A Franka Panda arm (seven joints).
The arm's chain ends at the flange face. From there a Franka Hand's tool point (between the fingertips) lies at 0.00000 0.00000 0.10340 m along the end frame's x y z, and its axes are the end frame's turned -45 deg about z.
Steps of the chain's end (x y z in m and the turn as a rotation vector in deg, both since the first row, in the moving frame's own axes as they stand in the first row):
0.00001, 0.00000, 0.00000, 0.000, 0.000, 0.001
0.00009, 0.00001, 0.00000, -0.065, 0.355, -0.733
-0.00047, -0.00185, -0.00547, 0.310, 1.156, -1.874
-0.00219, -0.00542, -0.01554, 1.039, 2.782, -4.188
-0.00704, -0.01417, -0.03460, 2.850, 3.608, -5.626
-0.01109, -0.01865, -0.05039, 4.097, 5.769, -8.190
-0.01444, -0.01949, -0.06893, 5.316, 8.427, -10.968
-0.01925, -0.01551, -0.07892, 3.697, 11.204, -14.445
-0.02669, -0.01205, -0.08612, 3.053, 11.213, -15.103
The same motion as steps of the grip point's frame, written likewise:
0.00001, 0.00001, 0.00000, 0.000, 0.000, 0.001
0.00043, 0.00060, 0.00000, -0.297, 0.205, -0.733
0.00286, -0.00059, -0.00549, -0.598, 1.037, -1.874
0.00723, -0.00334, -0.01568, -1.232, 2.702, -4.188
0.01331, -0.01444, -0.03493, -0.536, 4.566, -5.626
0.01801, -0.01981, -0.05118, -1.182, 6.976, -8.190
0.02129, -0.02174, -0.07048, -2.200, 9.718, -10.968
0.01723, -0.01754, -0.08109, -5.308, 10.537, -14.445
0.00888, -0.01955, -0.08823, -5.770, 10.088, -15.103

